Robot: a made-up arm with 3 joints.
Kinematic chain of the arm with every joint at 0, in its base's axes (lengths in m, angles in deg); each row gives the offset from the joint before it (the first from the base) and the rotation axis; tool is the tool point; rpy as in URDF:
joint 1: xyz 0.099 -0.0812 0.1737 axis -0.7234 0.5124 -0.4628
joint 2: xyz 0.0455 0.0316 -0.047 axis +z
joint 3: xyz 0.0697 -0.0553 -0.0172 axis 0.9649 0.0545 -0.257
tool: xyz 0.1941 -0.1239 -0.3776 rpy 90 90 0
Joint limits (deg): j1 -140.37..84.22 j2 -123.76..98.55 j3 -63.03..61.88
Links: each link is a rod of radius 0.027 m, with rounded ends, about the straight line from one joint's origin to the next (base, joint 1, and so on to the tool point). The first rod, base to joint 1, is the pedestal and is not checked.
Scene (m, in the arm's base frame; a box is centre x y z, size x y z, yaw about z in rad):
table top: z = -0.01
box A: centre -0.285 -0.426 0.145 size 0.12 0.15 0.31 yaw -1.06
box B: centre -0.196 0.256 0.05 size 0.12 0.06 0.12 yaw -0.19
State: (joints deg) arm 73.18 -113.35 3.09
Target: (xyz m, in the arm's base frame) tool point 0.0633 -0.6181 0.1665
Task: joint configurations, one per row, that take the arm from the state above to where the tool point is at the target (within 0.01 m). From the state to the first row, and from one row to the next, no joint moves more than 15 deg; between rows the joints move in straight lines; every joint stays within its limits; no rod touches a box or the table.
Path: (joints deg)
1: 75.39 -105.37 -10.13
2: 77.60 -97.38 -23.36
3: 79.80 -89.40 -36.58
4: 82.01 -81.42 -49.81
5: 84.22 -73.43 -63.03
6: 71.05 -60.74 -59.35
7: 57.88 -48.04 -55.66
8: 44.70 -35.35 -51.98
9: 31.53 -22.65 -48.30
10: 44.02 -23.28 -45.79

